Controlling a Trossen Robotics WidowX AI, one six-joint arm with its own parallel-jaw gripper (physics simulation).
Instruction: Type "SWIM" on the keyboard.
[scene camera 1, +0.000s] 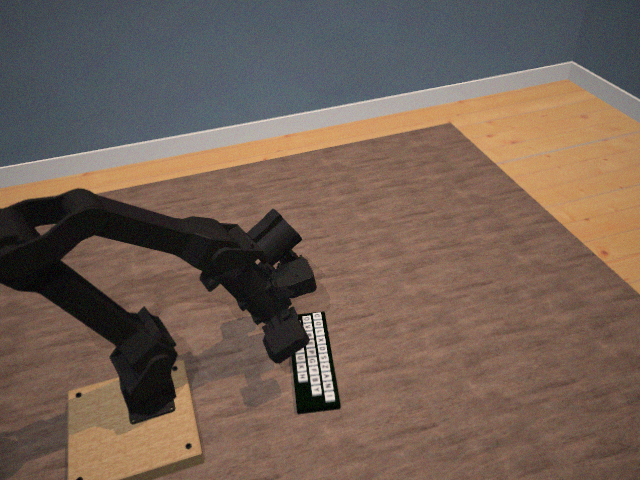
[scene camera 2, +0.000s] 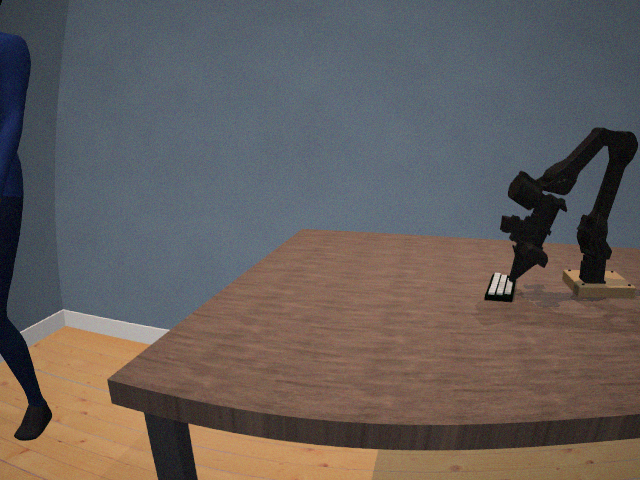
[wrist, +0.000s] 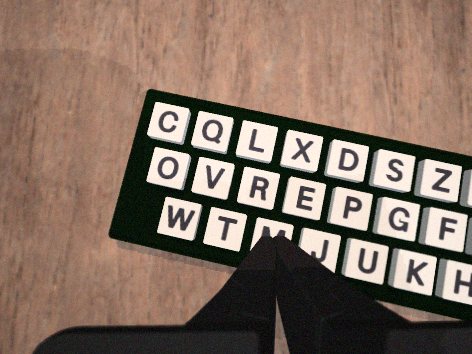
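Seen in the pictures: gripper, fingertip midpoint: (scene camera 2: 510, 281) (wrist: 272, 248); arm's base at its link origin: (scene camera 1: 150, 400) (scene camera 2: 592, 280).
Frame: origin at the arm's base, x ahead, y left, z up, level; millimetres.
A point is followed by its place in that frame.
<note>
The dark keyboard (scene camera 1: 310, 403) {x 224, y -83, z -15 mm} (scene camera 2: 498, 298) {x 279, y 98, z -20 mm} (wrist: 135, 200) {x 261, y 94, z -15 mm} with white letter keys lies flat on the table. My gripper (scene camera 2: 511, 279) {x 243, y 39, z 3 mm} (wrist: 272, 248) {x 243, y 39, z 3 mm} is shut and empty. In the wrist view its tips are over the lower part of the M key (wrist: 272, 231) {x 248, y 38, z -10 mm}, between the T key (wrist: 225, 229) {x 249, y 56, z -10 mm} and the J key (wrist: 320, 247) {x 242, y 20, z -10 mm}. Whether they touch the key is hard to tell. The W key (wrist: 180, 219) {x 253, y 74, z -10 mm} and the S key (wrist: 395, 170) {x 272, y -12, z -10 mm} show uncovered. The I key (scene camera 1: 329, 396) {x 254, y -85, z -10 mm} shows at the near end in the first scene view. In that view the gripper body hides the fingertips and part of the keyboard.
The brown table (scene camera 1: 439, 310) {x 503, y 26, z -26 mm} (scene camera 2: 336, 335) {x 589, y 329, z -26 mm} carries the keyboard and the arm's wooden base plate (scene camera 1: 118, 444) {x -51, y -58, z 0 mm} (scene camera 2: 604, 290) {x -16, y 64, z -9 mm}. A person in blue (scene camera 2: 11, 155) stands beyond the table's far left side in the second scene view.
</note>
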